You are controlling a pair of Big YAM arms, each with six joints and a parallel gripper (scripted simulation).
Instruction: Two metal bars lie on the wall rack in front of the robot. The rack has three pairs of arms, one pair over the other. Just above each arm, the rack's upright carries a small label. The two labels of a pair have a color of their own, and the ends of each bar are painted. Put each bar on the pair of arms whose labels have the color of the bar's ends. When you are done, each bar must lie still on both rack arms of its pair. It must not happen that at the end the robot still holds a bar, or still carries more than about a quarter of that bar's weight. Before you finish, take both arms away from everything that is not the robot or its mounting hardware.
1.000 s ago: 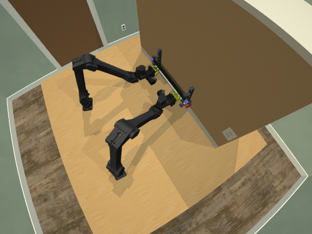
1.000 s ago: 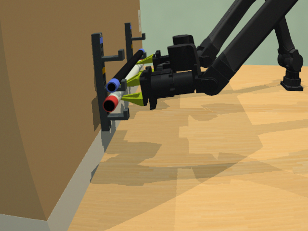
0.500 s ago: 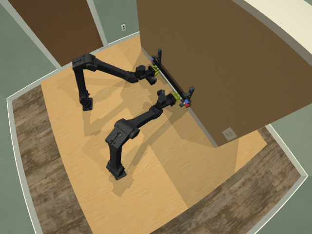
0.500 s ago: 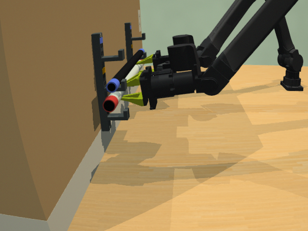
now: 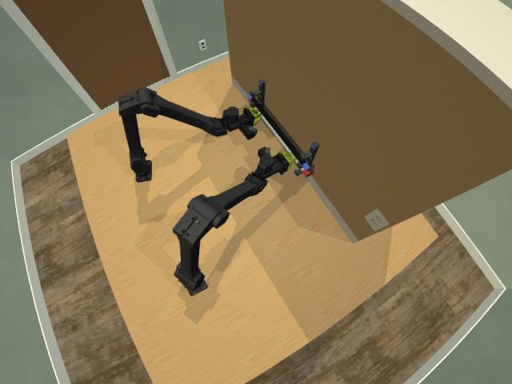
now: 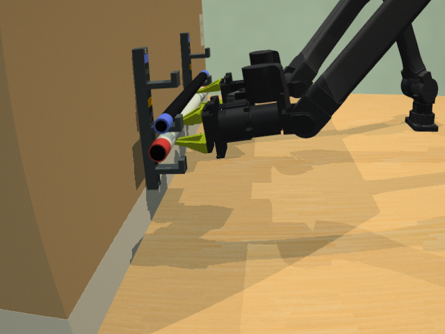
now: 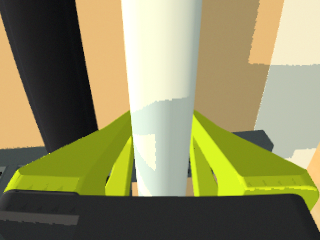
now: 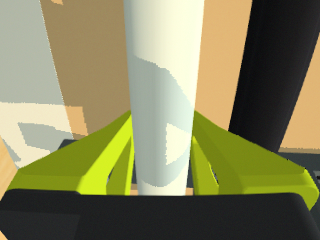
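Right now my right hand is 40 mm short of the grey baseboard, 120 mm to the right of it and 110 mm above it. Round my right hand: brown wall 190 mm ahead, 120 mm to the left, 310 mm above; then black bar 10 mm behind, 150 mm to the left, 40 mm above.
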